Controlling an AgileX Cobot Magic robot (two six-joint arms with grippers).
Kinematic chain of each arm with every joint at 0, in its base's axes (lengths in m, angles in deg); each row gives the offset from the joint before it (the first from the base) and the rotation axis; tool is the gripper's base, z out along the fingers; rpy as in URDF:
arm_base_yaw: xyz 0 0 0.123 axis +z
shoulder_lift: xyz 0 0 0 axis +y
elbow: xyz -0.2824 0 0.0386 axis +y
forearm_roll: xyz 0.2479 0 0.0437 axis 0.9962 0 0.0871
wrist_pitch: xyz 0 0 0 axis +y
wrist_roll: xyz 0.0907 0 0.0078 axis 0.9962 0 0.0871
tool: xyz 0 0 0 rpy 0 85 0
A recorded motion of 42 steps. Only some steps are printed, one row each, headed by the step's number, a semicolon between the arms.
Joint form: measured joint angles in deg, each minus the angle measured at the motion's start. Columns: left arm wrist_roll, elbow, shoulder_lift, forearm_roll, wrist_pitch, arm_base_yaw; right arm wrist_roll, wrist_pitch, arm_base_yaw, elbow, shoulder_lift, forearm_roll.
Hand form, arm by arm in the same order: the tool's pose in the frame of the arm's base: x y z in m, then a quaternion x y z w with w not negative. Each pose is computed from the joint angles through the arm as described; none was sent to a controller.
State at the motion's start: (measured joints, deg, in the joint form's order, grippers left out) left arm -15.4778 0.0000 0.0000 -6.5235 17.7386 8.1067; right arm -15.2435 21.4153 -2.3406 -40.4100 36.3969 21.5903
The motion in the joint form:
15: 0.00 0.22 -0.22 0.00 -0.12 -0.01; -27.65 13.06 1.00 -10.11 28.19 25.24
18: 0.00 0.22 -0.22 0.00 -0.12 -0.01; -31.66 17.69 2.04 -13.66 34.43 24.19
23: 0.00 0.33 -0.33 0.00 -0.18 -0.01; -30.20 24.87 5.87 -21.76 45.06 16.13
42: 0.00 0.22 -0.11 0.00 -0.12 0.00; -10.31 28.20 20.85 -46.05 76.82 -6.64
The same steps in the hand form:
15: 0.0540 0.0045 0.1844 -0.19009 0.75639 -0.08741 0.61976; 0.2340 0.0322 0.3301 -0.10060 0.86374 0.17494 0.46177
18: 0.0540 0.0045 0.1844 -0.19009 0.75639 -0.08741 0.61976; 0.2548 0.0399 0.3191 -0.15763 0.87723 0.18094 0.41579
23: 0.0540 0.0045 0.1839 -0.19005 0.75606 -0.08742 0.62017; 0.2896 0.0583 0.3014 -0.23673 0.89792 0.17807 0.32558
42: 0.0542 0.0045 0.1843 -0.19032 0.75695 -0.08728 0.61902; 0.3904 0.1496 0.2106 -0.30478 0.93217 0.10137 0.16701

